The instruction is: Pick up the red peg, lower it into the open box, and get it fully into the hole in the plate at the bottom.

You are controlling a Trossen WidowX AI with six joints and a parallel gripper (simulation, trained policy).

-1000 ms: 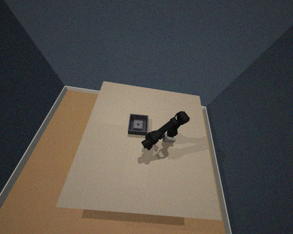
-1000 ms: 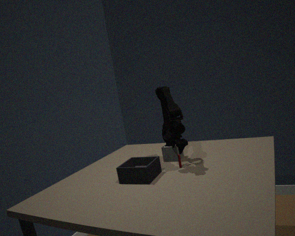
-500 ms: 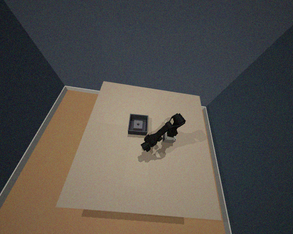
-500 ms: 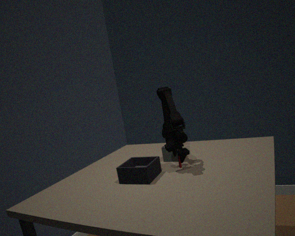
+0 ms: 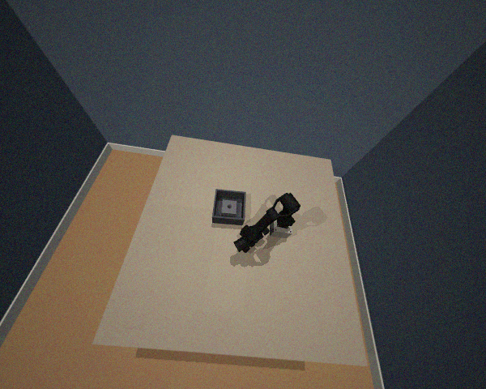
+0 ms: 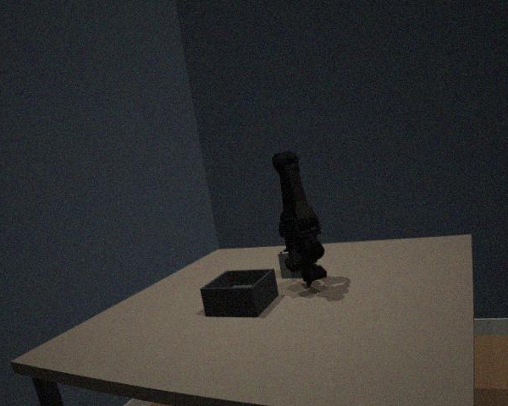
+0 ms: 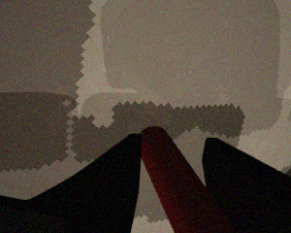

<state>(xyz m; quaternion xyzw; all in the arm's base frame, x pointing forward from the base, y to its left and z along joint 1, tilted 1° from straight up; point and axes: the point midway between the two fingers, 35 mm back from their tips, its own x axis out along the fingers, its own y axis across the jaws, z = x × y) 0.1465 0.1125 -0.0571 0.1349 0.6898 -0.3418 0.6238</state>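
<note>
My gripper tip is now 19 cm short of the plate, 15 cm to the left of it and 3 cm below it. Round my gripper tip: red peg 1 cm to the left, 3 cm above; dark box 19 cm ahead, 15 cm to the right, 1 cm above.
</note>
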